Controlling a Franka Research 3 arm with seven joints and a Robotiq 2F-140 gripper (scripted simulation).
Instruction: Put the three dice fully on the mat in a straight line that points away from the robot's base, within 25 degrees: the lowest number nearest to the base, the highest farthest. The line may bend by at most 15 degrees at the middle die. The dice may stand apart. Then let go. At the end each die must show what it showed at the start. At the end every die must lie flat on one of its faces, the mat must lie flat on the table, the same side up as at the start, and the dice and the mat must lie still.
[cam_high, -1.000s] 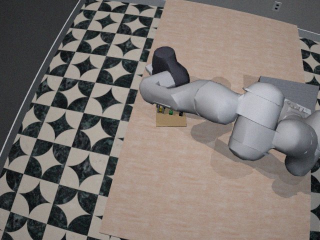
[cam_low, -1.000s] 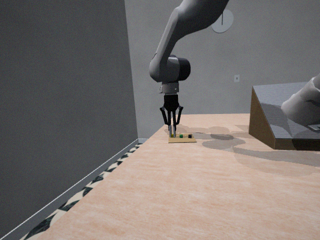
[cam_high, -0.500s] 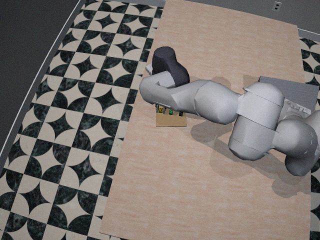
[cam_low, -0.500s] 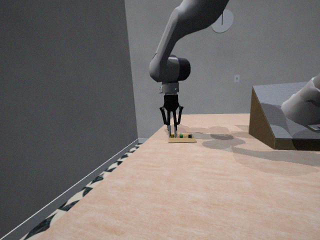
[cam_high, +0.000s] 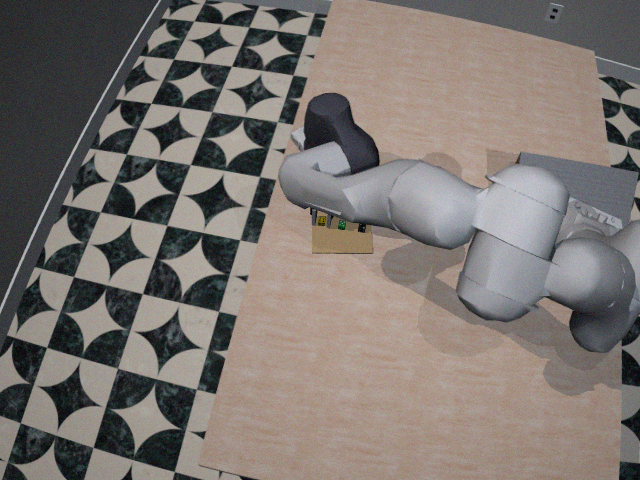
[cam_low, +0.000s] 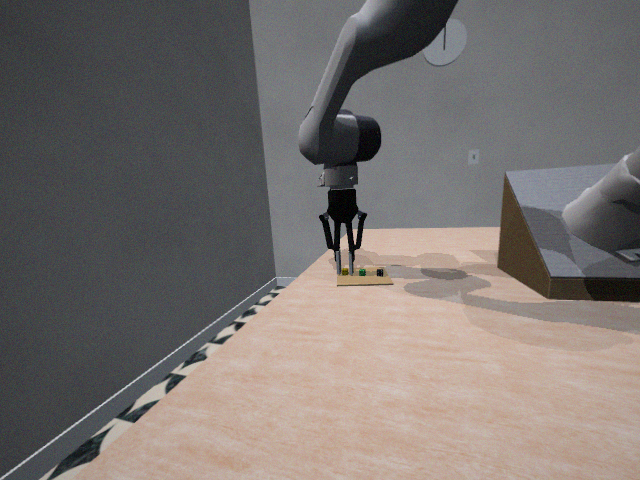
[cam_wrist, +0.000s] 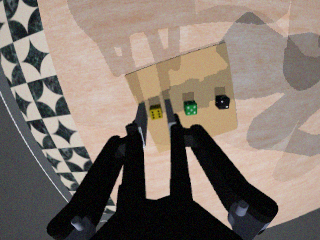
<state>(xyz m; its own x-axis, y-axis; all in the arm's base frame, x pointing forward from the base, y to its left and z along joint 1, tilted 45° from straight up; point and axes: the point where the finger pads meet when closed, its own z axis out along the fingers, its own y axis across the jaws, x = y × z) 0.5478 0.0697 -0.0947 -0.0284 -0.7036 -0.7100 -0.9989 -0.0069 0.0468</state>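
Now: hand 30 mm above the yellow die. From my hand the other things lie so: green die: 50 mm behind, 30 mm below; tan mat: 50 mm behind, 40 mm below; black die: 100 mm behind, 30 mm below.
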